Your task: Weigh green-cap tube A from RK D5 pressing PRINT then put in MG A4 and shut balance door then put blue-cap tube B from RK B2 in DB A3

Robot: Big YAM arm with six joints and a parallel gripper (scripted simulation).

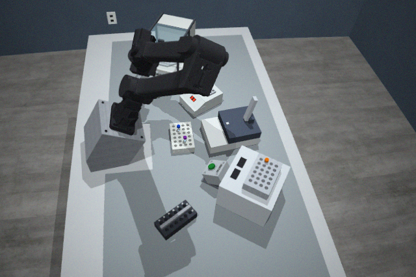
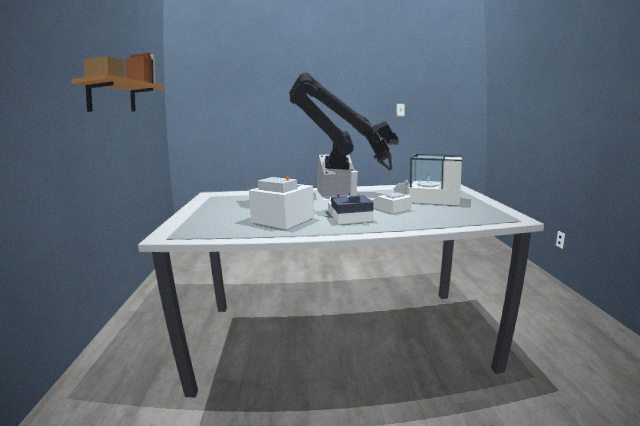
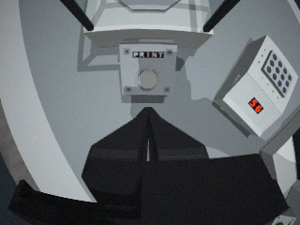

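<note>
My hand is 6 cm short of the balance door, 15 cm to the right of it and 6 cm below it. Round my hand: white tube rack (12 cm ahead, 23 cm to the right, 13 cm below); dry block DB (21 cm ahead, 3 cm to the right, 12 cm below); tube B (11 cm ahead, 20 cm to the right, 12 cm below).
</note>
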